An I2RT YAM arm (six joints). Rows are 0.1 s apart.
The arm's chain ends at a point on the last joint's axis. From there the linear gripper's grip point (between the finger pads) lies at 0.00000 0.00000 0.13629 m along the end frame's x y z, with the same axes.
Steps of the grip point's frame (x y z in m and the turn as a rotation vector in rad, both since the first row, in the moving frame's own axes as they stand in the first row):
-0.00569, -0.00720, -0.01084, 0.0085, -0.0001, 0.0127
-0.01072, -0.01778, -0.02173, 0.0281, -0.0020, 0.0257
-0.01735, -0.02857, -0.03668, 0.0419, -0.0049, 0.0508
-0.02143, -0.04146, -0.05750, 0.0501, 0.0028, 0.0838
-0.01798, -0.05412, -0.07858, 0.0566, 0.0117, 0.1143
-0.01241, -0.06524, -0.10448, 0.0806, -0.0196, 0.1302
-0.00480, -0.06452, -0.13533, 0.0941, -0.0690, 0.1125
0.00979, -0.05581, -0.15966, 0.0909, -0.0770, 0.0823
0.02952, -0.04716, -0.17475, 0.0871, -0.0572, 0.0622
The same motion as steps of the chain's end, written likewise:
-0.00568, -0.00604, -0.01084, 0.0085, -0.0001, 0.0127
-0.01050, -0.01395, -0.02168, 0.0281, -0.0020, 0.0257
-0.01683, -0.02285, -0.03656, 0.0419, -0.0049, 0.0508
-0.02210, -0.03466, -0.05733, 0.0501, 0.0028, 0.0838
-0.02001, -0.04652, -0.07835, 0.0566, 0.0117, 0.1143
-0.01046, -0.05413, -0.10401, 0.0806, -0.0196, 0.1302
0.00384, -0.05122, -0.13440, 0.0941, -0.0690, 0.1125
0.01974, -0.04303, -0.15869, 0.0909, -0.0770, 0.0823
0.03693, -0.03508, -0.17401, 0.0871, -0.0572, 0.0622

